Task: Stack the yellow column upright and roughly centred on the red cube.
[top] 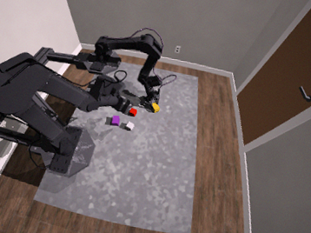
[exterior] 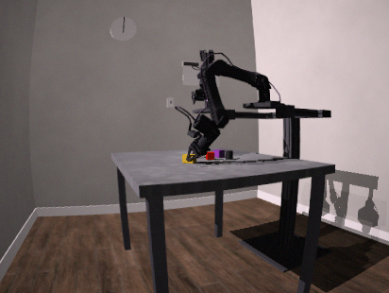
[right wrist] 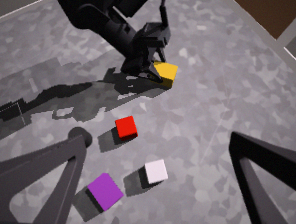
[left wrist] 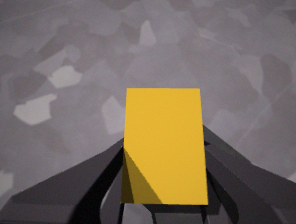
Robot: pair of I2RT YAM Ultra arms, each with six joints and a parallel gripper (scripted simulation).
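My left hand is 150 mm past the red cube and 70 mm to the left of it. Round my left hand: white cube 180 mm to the right, 150 mm behind; then dark cylinder 240 mm behind, 20 mm to the right; then yellow column right at my left hand.
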